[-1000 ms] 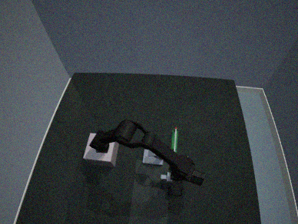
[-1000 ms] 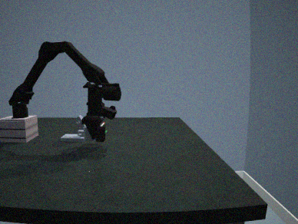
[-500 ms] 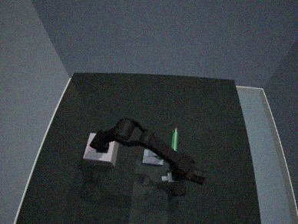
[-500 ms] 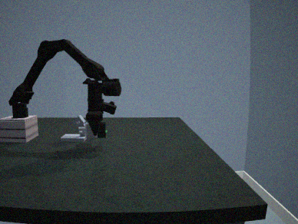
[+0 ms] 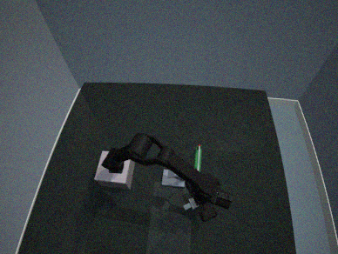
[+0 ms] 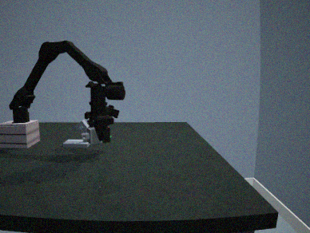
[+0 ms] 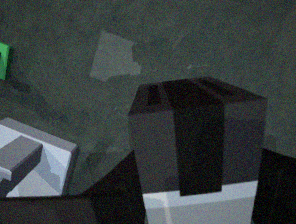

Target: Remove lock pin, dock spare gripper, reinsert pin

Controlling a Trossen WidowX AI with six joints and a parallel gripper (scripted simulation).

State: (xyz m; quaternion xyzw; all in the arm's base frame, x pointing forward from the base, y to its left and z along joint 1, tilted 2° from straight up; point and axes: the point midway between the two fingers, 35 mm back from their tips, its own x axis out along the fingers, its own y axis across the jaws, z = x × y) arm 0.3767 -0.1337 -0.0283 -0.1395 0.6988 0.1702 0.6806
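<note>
Now: gripper tip 1 cm past the spare gripper, 1 cm to the left of it and 2 cm below it. Round my gripper tip: grey mount socket: 10 cm behind, 12 cm to the left; green rest: 1 cm ahead, 23 cm to the left, 3 cm below.
</note>
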